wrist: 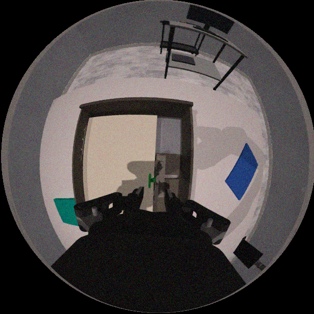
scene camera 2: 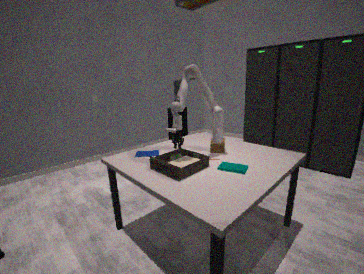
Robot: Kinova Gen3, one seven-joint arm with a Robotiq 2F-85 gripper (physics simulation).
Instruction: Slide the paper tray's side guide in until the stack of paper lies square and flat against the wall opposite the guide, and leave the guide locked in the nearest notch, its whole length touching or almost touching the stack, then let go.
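Frame: origin at the arm's base, x ahead, y left, z up, level; metres.
Seen in the pictures: gripper, fingertip midpoint: (scene camera 2: 177,149); arm's base, link origin: (scene camera 2: 217,141).
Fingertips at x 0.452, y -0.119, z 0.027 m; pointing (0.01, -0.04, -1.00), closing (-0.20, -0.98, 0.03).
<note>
Pixels of each thing's top centre, then the offset from my fingertips to it.
- dark paper tray, top centre: (scene camera 2: 179,155) dx +0.052, dy +0.063, dz -0.026 m
- cream paper stack, top centre: (scene camera 2: 184,163) dx +0.053, dy +0.103, dz -0.078 m
- blue flat item, top centre: (scene camera 2: 147,153) dx -0.035, dy -0.385, dz -0.114 m
- teal flat item, top centre: (scene camera 2: 233,166) dx -0.145, dy +0.403, dz -0.104 m
- thin orange stick, top centre: (scene camera 2: 208,158) dx -0.213, dy +0.163, dz -0.115 m
The dark paper tray (scene camera 2: 170,167) (wrist: 78,162) sits on the table. The cream paper stack (scene camera 2: 186,161) (wrist: 117,140) lies flat in it, its left edge along the left wall in the wrist view; whether it touches there is hard to tell. The side guide (wrist: 159,199) runs beside the stack's right edge, partly hidden by fingers and shadow. A green H-shaped piece (wrist: 150,181) shows at the guide, near the fingertips. My gripper (scene camera 2: 178,146) (wrist: 154,193) is partly open and empty, above the tray near the guide. The notches at the guide cannot be made out.
A blue flat item (scene camera 2: 147,153) (wrist: 242,172) and a teal flat item (scene camera 2: 233,167) (wrist: 66,211) lie on opposite sides of the tray. A thin orange stick (scene camera 2: 214,159) lies near the tray. The tray walls stand up around the stack and guide.
</note>
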